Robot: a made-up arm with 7 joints. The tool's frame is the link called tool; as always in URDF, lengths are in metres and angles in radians.
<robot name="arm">
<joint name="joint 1" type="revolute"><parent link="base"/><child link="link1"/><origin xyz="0 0 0.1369" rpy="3.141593 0 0"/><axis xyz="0 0 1"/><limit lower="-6.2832" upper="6.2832" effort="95" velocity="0.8"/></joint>
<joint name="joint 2" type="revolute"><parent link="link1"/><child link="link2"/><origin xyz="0 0.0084 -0.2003" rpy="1.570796 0 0"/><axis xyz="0 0 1"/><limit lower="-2.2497" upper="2.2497" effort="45" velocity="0.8"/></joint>
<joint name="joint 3" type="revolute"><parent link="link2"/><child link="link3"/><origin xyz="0 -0.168 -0.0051" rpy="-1.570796 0 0"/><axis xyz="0 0 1"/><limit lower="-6.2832" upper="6.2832" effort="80" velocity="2.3"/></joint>
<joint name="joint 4" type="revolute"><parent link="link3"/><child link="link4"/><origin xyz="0 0.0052 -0.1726" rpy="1.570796 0 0"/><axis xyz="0 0 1"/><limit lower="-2.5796" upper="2.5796" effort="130" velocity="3.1"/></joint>
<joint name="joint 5" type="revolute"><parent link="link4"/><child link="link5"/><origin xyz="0 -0.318 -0.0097" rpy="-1.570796 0 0"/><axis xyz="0 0 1"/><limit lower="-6.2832" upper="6.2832" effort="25" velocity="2.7"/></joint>
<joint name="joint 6" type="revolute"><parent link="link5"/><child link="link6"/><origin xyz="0 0.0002 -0.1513" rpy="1.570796 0 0"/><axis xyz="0 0 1"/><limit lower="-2.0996" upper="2.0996" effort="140" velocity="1.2"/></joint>
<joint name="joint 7" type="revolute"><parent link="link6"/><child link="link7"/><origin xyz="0 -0.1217 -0.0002" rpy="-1.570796 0 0"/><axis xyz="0 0 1"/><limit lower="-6.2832" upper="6.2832" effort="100" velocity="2.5"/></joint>
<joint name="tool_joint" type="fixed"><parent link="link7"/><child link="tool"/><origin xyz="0 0 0" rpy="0 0 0"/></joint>
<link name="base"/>
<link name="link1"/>
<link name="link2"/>
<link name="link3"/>
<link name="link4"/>
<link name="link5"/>
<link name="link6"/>
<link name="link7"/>
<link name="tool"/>
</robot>
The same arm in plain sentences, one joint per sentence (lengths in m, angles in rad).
The arm has seven revolute joints in a row. What follows holds with every joint at zero, and every direction is one of the base frame's. The first joint is mounted 0.1369 m along +z from the base frame's origin and turns about -z, from -6.2832 to 6.2832 rad. The second joint is mounted 0.0084 m along -y and 0.2003 m along +z from the first joint and turns about +y, from -2.2497 to 2.2497 rad. The third joint is mounted 0.0051 m along -y and 0.168 m along +z from the second joint and turns about -z, from -6.2832 to 6.2832 rad. The fourth joint is mounted 0.0052 m along -y and 0.1726 m along +z from the third joint and turns about +y, from -2.5796 to 2.5796 rad. The fifth joint is mounted 0.0097 m along -y and 0.318 m along +z from the fourth joint and turns about -z, from -6.2832 to 6.2832 rad. The sixth joint is mounted 0.0002 m along -y and 0.1513 m along +z from the fifth joint and turns about +y, from -2.0996 to 2.0996 rad. The seventh joint is mounted 0.0002 m along -y and 0.1217 m along +z from the sixth joint and turns about -z, from -6.2832 to 6.2832 rad. The tool frame, which is the frame that the pose is given for, is mounted at the same point as the seventh joint; its axes are the base frame's turned by roll -3.1416, pitch 0 and yaw 0 rad (as in URDF: about the fixed x, then y, then z).
